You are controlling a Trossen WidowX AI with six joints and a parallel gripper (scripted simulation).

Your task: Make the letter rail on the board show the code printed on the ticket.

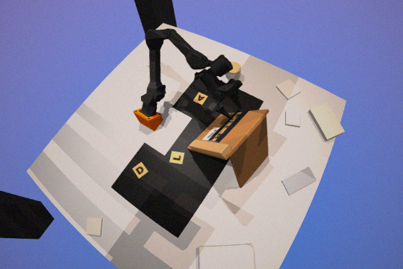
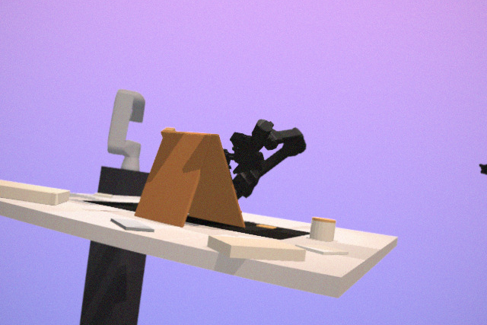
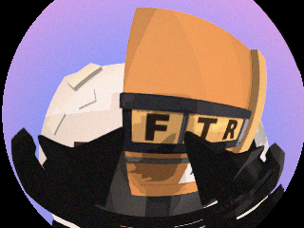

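My gripper tip is now 9 cm to the left of the white ticket, 9 cm above it and 6 cm past it. The rest, counted from my gripper tip: grey slab: 38 cm ahead, 17 cm below, 5 cm to the right.
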